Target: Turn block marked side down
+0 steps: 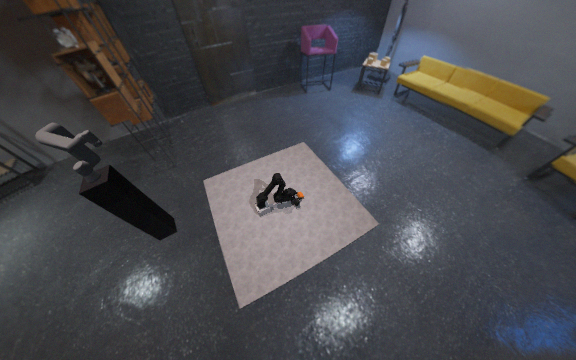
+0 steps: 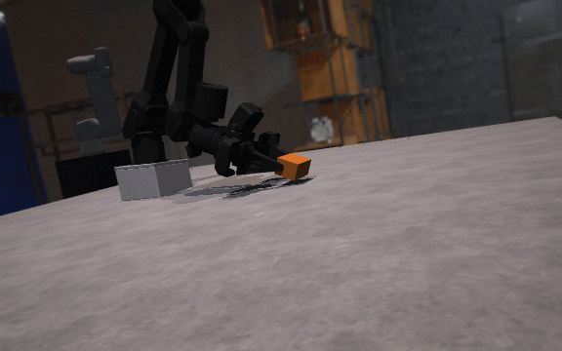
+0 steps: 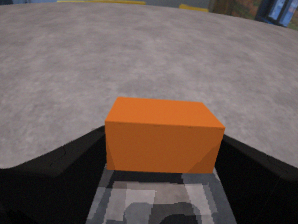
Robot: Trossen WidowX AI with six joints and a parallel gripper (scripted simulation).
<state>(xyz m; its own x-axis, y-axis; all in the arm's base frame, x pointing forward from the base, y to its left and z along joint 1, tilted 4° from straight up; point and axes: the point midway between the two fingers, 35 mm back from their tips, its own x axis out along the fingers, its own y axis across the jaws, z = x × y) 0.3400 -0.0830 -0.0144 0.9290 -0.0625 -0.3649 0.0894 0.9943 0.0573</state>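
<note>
My gripper tip is now 10 mm above the orange block.
</note>
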